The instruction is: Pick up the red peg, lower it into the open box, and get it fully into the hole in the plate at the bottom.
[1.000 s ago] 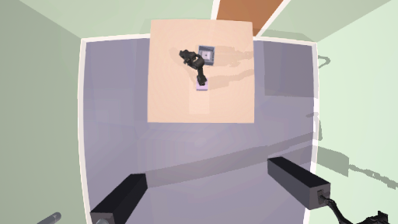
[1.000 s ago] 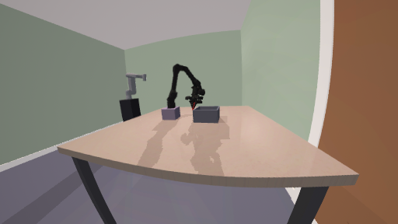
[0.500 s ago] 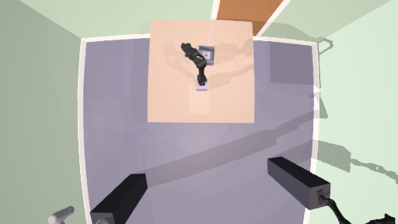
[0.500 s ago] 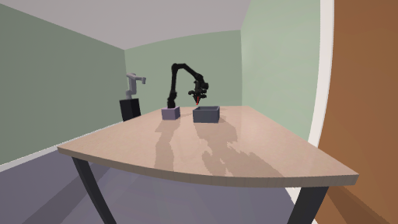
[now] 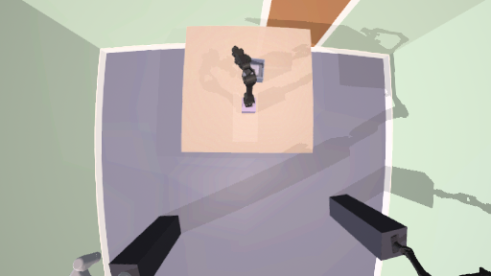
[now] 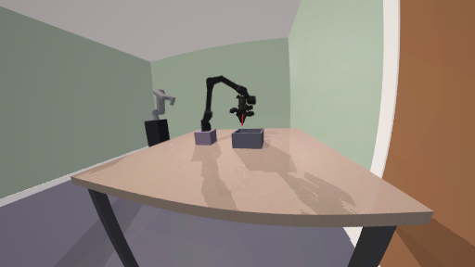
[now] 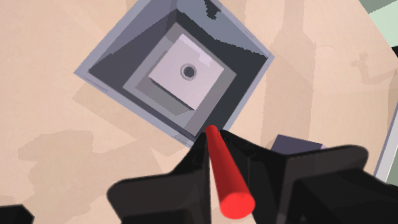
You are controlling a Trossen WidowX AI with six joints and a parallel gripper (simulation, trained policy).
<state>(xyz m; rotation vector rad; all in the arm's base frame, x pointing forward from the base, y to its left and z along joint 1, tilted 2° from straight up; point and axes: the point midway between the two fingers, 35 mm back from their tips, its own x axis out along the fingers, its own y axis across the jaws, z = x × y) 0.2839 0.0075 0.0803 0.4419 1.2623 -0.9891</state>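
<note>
Now: the red peg 20 mm above my gripper tip and 10 mm to the left of it. Round my gripper tip: grey box: 120 mm below, 70 mm to the right, 50 mm ahead; plate: 100 mm below, 70 mm to the right, 50 mm ahead.
</note>
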